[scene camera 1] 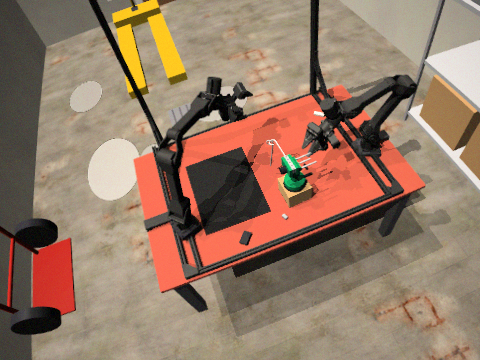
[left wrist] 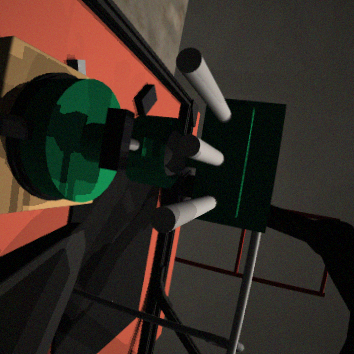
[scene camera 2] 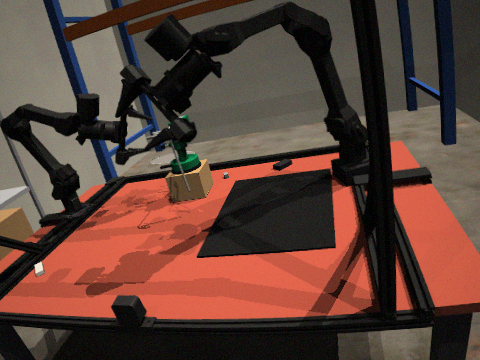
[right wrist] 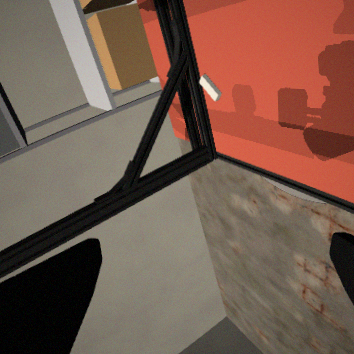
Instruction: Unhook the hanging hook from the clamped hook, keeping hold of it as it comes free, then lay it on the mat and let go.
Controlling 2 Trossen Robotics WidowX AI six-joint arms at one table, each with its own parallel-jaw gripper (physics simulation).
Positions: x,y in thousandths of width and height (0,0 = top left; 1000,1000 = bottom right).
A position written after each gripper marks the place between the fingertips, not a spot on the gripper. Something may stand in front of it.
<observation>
The left gripper shows in scene camera 1 (634,424), in the left wrist view (572,660) and in scene camera 2 (316,374); in the right wrist view it is out of frame.
</observation>
